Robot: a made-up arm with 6 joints. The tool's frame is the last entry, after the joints. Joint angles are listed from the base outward. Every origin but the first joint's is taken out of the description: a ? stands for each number. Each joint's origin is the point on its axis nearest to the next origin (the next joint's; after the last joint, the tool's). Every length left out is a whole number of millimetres.
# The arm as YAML. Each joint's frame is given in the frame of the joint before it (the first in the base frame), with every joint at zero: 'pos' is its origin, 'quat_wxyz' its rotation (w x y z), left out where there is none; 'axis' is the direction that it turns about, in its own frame. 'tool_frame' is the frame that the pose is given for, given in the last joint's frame.
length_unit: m
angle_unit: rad
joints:
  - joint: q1
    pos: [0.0, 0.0, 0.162]
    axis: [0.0, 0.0, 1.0]
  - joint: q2
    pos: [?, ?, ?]
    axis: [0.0, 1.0, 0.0]
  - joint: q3
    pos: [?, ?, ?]
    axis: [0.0, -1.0, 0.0]
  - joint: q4
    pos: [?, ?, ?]
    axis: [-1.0, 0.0, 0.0]
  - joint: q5
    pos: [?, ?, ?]
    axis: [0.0, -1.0, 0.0]
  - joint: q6
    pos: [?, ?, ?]
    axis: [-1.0, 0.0, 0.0]
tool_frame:
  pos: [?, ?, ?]
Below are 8 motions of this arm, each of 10 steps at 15 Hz.
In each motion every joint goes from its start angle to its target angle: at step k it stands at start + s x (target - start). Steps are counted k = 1, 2, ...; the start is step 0. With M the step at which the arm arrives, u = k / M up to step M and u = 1 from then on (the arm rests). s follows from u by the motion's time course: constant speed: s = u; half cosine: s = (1 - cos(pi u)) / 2; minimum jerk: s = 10 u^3 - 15 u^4 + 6 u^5.
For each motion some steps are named. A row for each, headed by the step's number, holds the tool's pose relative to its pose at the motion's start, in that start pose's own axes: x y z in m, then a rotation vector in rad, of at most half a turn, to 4 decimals.
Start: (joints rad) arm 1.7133 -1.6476 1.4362 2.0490 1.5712 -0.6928
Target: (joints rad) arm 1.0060 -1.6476 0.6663 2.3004 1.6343 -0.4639
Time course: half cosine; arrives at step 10
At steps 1, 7, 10:
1: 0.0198 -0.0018 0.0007 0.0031 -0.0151 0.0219
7: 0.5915 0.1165 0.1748 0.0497 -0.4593 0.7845
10: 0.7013 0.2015 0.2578 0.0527 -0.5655 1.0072

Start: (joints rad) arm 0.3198 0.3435 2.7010 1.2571 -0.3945 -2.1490
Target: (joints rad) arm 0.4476 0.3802 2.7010 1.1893 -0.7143 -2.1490
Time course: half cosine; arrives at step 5
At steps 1, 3, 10:
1: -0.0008 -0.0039 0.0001 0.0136 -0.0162 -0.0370
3: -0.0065 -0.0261 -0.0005 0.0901 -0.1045 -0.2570
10: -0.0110 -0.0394 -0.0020 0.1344 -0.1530 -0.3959

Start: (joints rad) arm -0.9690 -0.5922 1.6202 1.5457 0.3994 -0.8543
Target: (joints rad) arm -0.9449 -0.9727 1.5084 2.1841 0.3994 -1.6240
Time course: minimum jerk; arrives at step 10
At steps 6, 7, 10:
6: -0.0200 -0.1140 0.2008 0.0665 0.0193 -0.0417
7: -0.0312 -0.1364 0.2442 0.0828 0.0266 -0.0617
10: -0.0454 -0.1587 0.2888 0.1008 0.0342 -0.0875

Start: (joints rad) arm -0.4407 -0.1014 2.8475 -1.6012 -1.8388 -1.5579
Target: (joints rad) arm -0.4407 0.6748 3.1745 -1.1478 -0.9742 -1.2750
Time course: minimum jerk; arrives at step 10
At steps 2, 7, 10:
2: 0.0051 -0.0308 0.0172 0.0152 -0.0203 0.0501
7: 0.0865 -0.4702 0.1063 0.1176 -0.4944 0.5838
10: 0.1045 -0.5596 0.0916 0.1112 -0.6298 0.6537

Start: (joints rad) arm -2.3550 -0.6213 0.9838 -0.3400 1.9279 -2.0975
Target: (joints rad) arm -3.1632 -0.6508 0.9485 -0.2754 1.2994 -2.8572
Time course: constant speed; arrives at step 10
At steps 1, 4, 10:
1: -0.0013 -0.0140 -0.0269 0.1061 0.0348 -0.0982
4: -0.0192 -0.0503 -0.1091 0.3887 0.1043 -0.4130
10: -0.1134 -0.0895 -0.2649 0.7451 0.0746 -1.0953

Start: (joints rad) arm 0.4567 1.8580 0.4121 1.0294 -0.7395 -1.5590
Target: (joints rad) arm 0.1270 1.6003 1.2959 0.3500 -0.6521 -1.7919
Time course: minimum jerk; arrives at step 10
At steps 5, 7, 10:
5: -0.0884 -0.1670 0.2399 0.7954 -0.0263 0.3704
7: -0.1509 -0.3390 0.3505 1.2758 -0.0495 0.6876
10: -0.1814 -0.4329 0.3850 1.4819 -0.0668 0.8653

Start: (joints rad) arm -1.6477 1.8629 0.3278 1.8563 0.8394 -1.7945
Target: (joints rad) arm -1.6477 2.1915 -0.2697 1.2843 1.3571 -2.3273
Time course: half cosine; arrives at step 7
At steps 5, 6, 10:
5: 0.1225 -0.1292 -0.3372 1.3095 0.1861 0.4110
6: 0.1271 -0.1334 -0.3981 1.5314 0.1914 0.4487
10: 0.1275 -0.1337 -0.4196 1.6098 0.1906 0.4600

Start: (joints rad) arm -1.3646 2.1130 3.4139 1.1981 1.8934 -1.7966
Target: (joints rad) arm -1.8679 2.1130 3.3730 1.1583 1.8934 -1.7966
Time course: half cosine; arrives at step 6
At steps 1, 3, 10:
1: -0.0169 0.0073 0.0059 0.0087 0.0257 -0.0156
3: -0.1191 0.0601 0.0573 0.0636 0.1912 -0.1179
10: -0.2165 0.1299 0.1432 0.1231 0.3815 -0.2397

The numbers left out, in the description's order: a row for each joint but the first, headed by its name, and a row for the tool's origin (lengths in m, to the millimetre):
q2: 0.0 0.0 0.0
q3: 0.0 0.0 0.649
q4: 0.378 0.0 0.0
q5: 0.0 -0.1 0.0
q6: 0.0 0.0 0.0
tool: 0.0 0.0 0.0

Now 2 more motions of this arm.
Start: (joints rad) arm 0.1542 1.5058 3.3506 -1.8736 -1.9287 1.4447
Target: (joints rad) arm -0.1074 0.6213 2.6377 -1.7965 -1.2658 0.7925
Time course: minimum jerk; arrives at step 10
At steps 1, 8, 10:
1: -0.0032 -0.0040 0.0005 0.0054 0.0024 -0.0050
8: -0.2155 -0.4530 0.2504 0.4768 0.0771 -0.5845
10: -0.2161 -0.4785 0.2759 0.4975 0.0686 -0.6197

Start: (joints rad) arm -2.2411 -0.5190 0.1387 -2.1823 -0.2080 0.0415
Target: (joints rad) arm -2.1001 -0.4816 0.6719 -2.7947 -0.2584 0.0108
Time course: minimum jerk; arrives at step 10
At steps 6, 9, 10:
6: 0.0285 0.1235 -0.1021 0.4526 0.3196 0.2986
9: 0.0171 0.1860 -0.1421 0.6626 0.4895 0.4057
10: 0.0166 0.1877 -0.1431 0.6684 0.4945 0.4084

